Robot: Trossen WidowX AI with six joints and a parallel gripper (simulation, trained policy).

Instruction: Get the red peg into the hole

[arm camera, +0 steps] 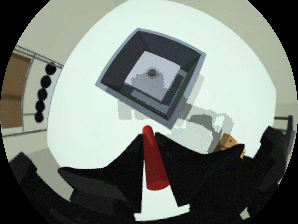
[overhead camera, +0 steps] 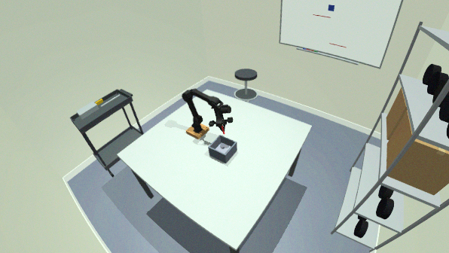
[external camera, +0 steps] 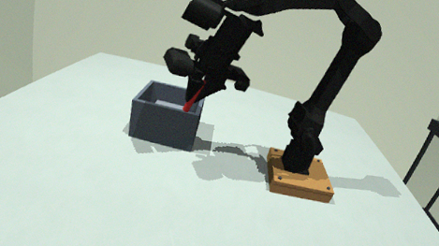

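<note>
Right now the red peg is 20 mm above my gripper tip and 10 mm behind it. The rest, counted from my gripper tip: plate (90 mm to the right, 90 mm below, 50 mm ahead); grey box (110 mm below, 90 mm to the right, 50 mm ahead).
</note>
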